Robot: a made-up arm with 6 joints.
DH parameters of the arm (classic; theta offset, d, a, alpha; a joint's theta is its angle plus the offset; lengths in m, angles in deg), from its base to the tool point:
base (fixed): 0 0 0 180
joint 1: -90 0.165 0.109 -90
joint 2: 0 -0.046 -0.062 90
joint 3: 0 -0.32 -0.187 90
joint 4: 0 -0.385 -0.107 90
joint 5: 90 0.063 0.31 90
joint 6: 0 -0.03 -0.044 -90
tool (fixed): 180 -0.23 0 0
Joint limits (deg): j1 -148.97..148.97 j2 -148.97..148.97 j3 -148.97..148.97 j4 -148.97..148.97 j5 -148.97..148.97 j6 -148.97..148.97
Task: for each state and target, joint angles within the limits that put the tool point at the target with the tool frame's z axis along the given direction. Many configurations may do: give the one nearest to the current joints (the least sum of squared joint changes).
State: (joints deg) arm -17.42 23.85 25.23 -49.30 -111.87 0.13
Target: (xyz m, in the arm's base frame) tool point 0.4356 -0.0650 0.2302 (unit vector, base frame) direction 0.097 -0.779 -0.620
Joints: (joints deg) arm -22.61 32.98 7.85 -71.04 -100.04 25.53
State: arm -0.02 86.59 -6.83 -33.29 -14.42 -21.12
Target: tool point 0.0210 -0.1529 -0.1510 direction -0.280 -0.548 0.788
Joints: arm 39.95 38.14 -13.90 5.80 -40.93 10.43
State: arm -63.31 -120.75 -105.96 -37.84 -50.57 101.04
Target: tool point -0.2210 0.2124 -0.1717 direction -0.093 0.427 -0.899
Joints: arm -44.00 -108.43 -105.60 10.94 -39.47 56.90
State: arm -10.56 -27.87 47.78 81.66 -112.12 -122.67
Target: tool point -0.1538 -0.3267 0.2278 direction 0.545 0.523 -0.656
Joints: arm 8.52 7.78 79.78 43.07 -65.22 -99.36
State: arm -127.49 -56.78 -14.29 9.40 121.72 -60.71
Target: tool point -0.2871 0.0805 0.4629 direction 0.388 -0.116 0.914
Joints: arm -131.09 -62.40 15.06 -4.53 84.32 -72.08
